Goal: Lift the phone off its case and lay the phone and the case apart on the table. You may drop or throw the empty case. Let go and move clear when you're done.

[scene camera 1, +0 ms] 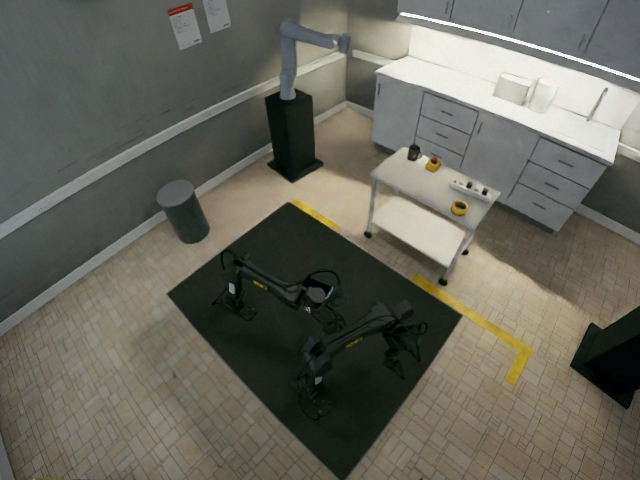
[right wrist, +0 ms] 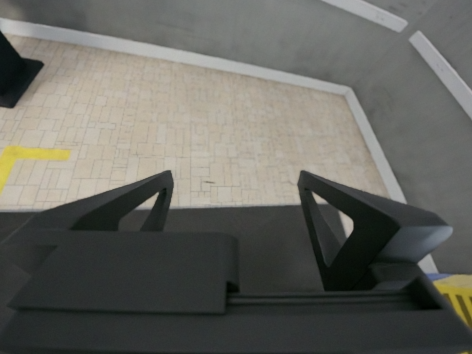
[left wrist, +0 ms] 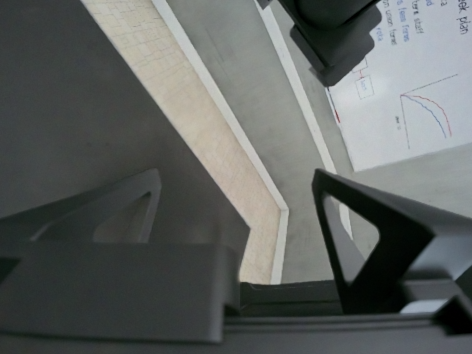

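The phone and its case cannot be made out in any of the three views. My left gripper [scene camera 1: 334, 325] [left wrist: 236, 177] is open, with no object between its fingers; in scene camera 1 it hangs near the middle of the dark mat [scene camera 1: 289, 232] [left wrist: 60, 100] [right wrist: 260, 225]. My right gripper [scene camera 1: 411, 368] [right wrist: 235, 177] is open, with no object between its fingers, toward the right edge of the mat. A thin blue-white edge shows by the left arm's wrist, too small to identify.
A dark arm part [left wrist: 335, 45] hangs at the top of the left wrist view. A white cart [scene camera 1: 413, 178] stands behind the mat, carrying a dark mug [scene camera 1: 414, 152] and a yellow tape roll [scene camera 1: 453, 210]. A grey bin [scene camera 1: 185, 214] stands to the left.
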